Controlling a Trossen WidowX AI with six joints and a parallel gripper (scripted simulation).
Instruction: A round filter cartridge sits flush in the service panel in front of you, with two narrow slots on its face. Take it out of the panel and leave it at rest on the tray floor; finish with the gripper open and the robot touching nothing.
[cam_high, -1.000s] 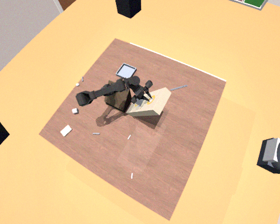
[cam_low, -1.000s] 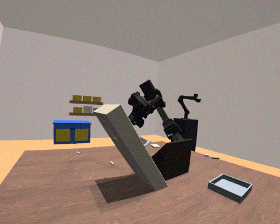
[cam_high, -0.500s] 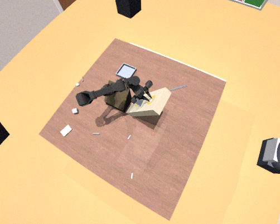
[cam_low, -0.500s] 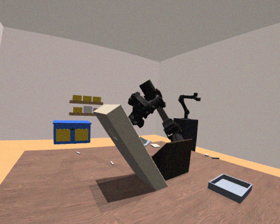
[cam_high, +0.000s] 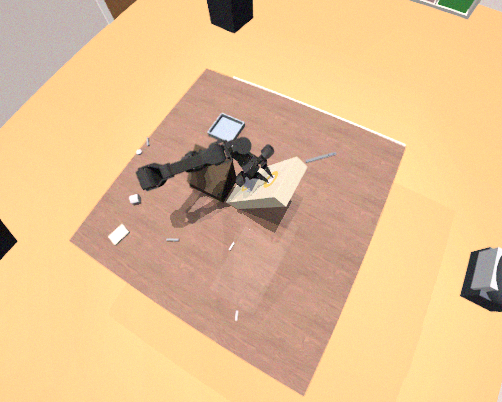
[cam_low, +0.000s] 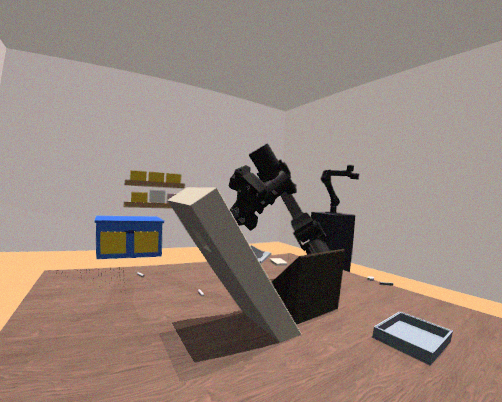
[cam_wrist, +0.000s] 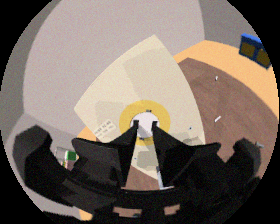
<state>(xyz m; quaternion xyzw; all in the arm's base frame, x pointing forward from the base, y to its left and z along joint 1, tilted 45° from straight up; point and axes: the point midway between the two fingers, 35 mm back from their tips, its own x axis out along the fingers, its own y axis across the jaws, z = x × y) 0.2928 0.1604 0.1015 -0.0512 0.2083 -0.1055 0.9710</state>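
Now: the round filter cartridge 10 mm below my gripper tip and 10 mm ahead of it. Round my gripper tip: cream block: 560 mm to the right, 500 mm behind, 280 mm below; grey tray: 450 mm behind, 270 mm below, 220 mm to the left.
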